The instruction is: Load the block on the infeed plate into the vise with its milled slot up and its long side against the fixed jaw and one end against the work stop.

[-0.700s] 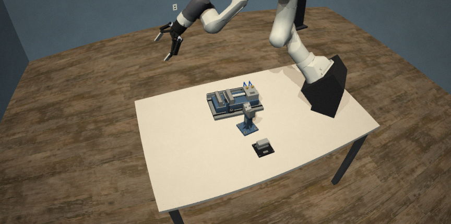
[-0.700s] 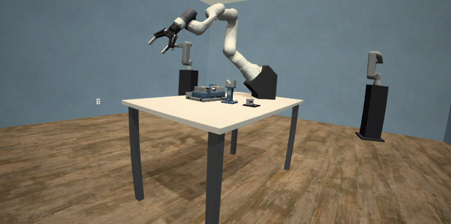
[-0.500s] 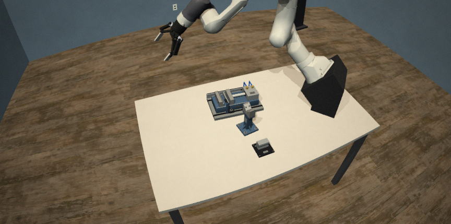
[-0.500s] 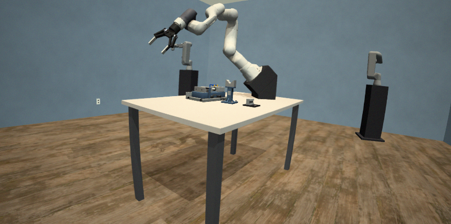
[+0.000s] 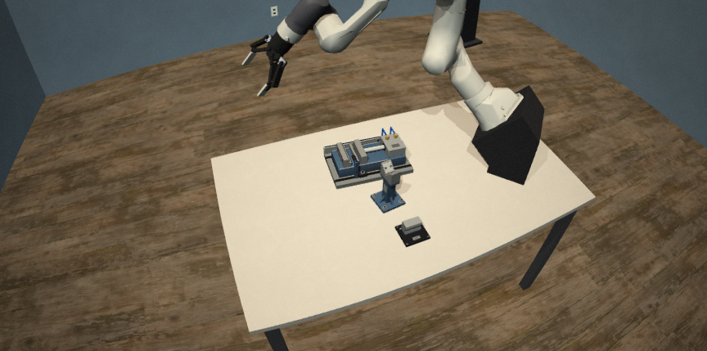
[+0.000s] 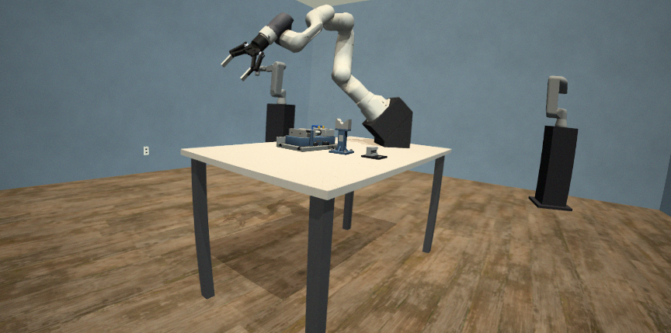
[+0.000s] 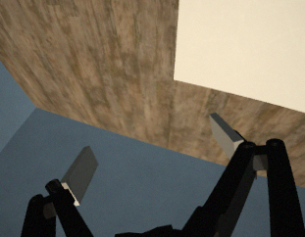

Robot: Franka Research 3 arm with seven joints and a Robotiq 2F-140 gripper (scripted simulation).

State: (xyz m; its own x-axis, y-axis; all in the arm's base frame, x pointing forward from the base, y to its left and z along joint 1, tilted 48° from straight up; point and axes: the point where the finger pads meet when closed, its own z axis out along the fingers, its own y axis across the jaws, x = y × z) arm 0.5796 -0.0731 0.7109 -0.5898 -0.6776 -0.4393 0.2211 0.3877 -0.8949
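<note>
Now: the part 23 cm behind my hand, 63 cm to the left of it and 33 cm below it. The rest, counted from my hand: black infeed plate: 23 cm behind, 64 cm to the left, 36 cm below; vise: 31 cm behind, 28 cm to the left, 32 cm below; air cylinder: 40 cm behind, 31 cm to the left, 28 cm below.
</note>
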